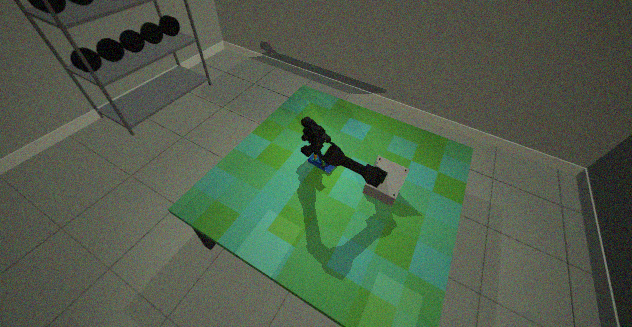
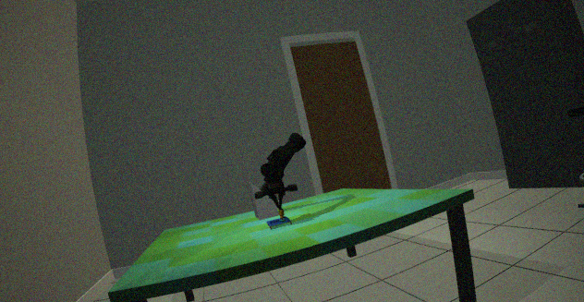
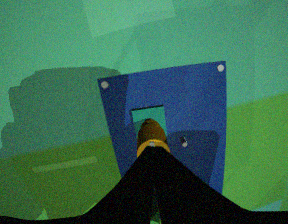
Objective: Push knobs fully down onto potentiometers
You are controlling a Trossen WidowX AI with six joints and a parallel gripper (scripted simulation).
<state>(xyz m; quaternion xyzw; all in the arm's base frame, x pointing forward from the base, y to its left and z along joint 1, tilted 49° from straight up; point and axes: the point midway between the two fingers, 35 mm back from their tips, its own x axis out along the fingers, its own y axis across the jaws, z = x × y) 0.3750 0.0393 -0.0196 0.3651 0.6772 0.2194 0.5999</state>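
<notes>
The orange knob is 10 mm below my gripper tip.
</notes>
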